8 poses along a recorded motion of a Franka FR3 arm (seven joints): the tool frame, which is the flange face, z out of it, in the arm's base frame.
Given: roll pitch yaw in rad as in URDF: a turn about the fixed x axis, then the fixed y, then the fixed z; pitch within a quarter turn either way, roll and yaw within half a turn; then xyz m.
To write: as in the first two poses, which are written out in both.
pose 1, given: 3.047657, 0.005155, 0.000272, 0.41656, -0.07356, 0.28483
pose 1, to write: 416.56, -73.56, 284.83, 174.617, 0.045, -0.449
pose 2, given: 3.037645, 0.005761, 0.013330, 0.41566, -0.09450, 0.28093
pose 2, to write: 415.66, -94.50, 280.93, 174.038, 1.186, -0.441
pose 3, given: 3.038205, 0.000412, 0.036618, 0.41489, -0.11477, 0.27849
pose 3, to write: 414.89, -114.77, 278.49, 174.048, 3.189, 0.129
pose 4, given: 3.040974, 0.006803, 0.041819, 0.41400, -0.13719, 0.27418
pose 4, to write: 414.00, -137.19, 274.18, 174.189, 3.673, -0.409
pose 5, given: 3.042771, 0.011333, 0.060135, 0.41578, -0.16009, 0.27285
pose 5, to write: 415.78, -160.09, 272.85, 174.239, 5.289, -0.728
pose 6, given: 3.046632, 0.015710, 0.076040, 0.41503, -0.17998, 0.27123
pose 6, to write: 415.03, -179.98, 271.23, 174.397, 6.699, -1.055
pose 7, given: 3.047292, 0.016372, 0.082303, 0.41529, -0.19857, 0.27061
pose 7, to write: 415.29, -198.57, 270.61, 174.409, 7.249, -1.089
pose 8, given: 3.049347, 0.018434, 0.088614, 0.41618, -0.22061, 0.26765
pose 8, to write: 416.18, -220.61, 267.65, 174.494, 7.811, -1.251
